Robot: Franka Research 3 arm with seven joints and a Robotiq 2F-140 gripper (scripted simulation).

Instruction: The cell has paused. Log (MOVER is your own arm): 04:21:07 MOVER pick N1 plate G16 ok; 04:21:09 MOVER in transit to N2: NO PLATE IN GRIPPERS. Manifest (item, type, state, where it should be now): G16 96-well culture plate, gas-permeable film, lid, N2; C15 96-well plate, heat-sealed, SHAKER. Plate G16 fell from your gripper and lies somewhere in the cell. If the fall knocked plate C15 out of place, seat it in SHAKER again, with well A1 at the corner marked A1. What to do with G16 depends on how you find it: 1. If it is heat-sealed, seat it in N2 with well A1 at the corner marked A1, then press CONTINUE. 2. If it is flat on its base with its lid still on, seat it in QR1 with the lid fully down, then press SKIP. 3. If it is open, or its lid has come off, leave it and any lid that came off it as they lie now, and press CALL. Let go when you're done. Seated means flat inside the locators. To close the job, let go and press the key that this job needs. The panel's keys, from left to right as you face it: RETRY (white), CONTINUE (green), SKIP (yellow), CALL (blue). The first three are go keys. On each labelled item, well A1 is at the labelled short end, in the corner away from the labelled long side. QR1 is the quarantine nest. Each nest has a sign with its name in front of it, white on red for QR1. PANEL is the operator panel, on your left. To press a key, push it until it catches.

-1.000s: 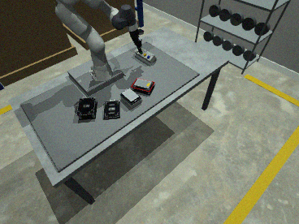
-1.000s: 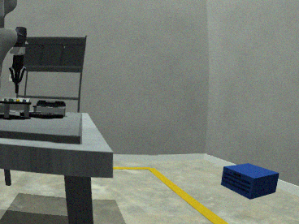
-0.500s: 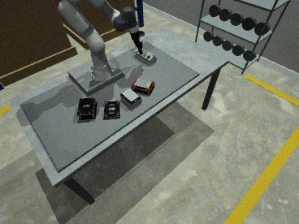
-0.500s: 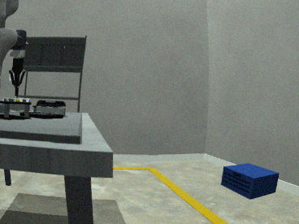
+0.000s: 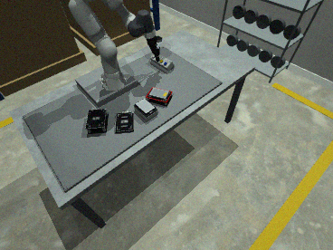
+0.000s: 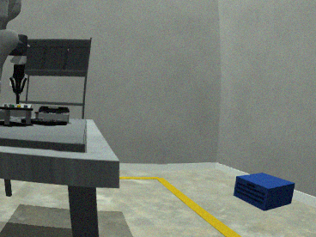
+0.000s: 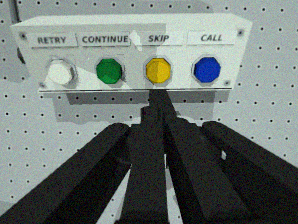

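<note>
My hand is 40 mm to the right of the yellow SKIP key and 50 mm above it. The rest, counted from my hand: green CONTINUE key: 50 mm behind, 40 mm to the left, 50 mm below; then white RETRY key: 100 mm behind, 40 mm to the left, 50 mm below; then blue CALL key: 50 mm ahead, 40 mm to the left, 50 mm below.
</note>
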